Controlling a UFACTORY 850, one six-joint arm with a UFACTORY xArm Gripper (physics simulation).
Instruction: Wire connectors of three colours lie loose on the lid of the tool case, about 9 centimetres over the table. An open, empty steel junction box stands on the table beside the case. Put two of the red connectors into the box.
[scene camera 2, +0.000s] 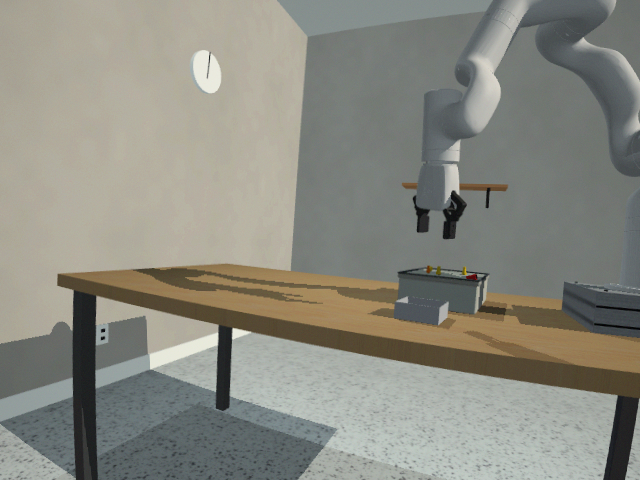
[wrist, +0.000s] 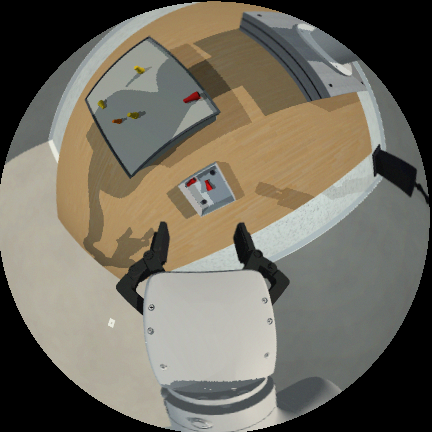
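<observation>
The grey junction box (scene camera 2: 419, 312) (wrist: 218, 203) stands on the table beside the tool case (scene camera 2: 438, 293) (wrist: 150, 145). In the wrist view two red connectors lie inside the box, one red connector (wrist: 209, 185) near its middle and another red connector (wrist: 191, 182) by a side wall. A third red connector (scene camera 2: 471, 277) (wrist: 191, 97) lies on the case lid near a corner. Yellow connectors (scene camera 2: 464, 270) (wrist: 139, 69) and an orange connector (scene camera 2: 429, 269) (wrist: 117, 121) are also on the lid. My gripper (scene camera 2: 435, 231) (wrist: 201, 229) is open and empty, high above the case and box.
The wooden table (scene camera 2: 341, 322) (wrist: 300, 135) carries a grey ribbed block (scene camera 2: 602, 310) (wrist: 285, 52) to the right of the case in the scene view. A wooden shelf (scene camera 2: 483, 187) is on the back wall. A dark flat object (wrist: 396, 172) shows at the right of the wrist view.
</observation>
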